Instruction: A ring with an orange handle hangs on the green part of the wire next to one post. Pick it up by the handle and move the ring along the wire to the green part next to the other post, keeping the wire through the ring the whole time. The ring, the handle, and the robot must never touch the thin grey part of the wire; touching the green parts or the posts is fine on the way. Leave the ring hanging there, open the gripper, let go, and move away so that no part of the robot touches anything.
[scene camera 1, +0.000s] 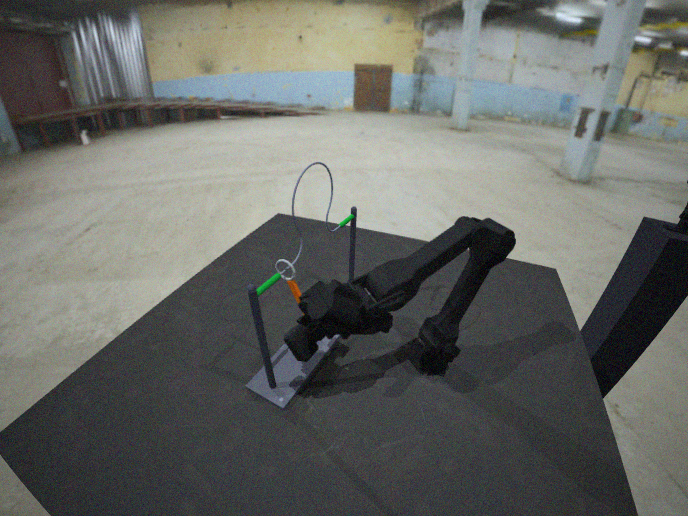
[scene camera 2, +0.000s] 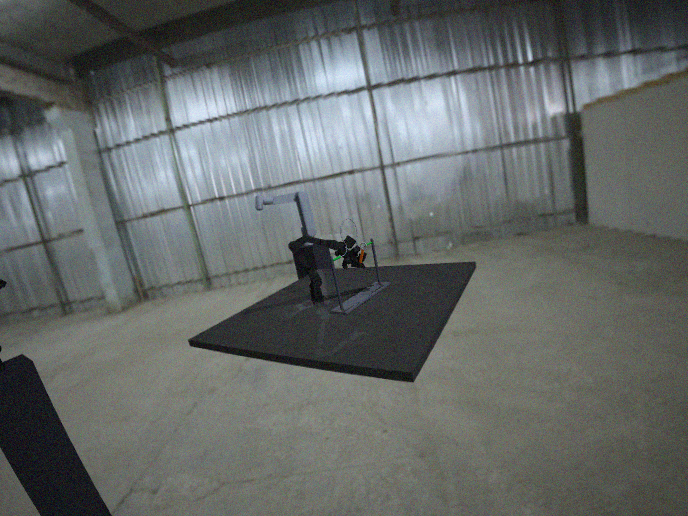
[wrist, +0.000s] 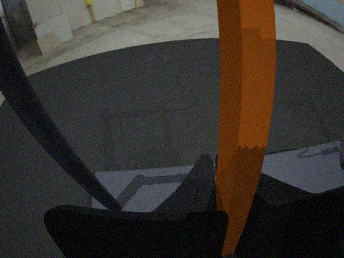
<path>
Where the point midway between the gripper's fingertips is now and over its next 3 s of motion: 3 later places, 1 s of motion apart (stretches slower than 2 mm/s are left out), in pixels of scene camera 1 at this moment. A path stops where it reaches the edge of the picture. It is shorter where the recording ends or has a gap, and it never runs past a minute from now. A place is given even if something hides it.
My gripper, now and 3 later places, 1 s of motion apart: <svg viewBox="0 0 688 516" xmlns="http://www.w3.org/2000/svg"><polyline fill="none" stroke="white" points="299,320 291,329 288,335 302,337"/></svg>
</path>
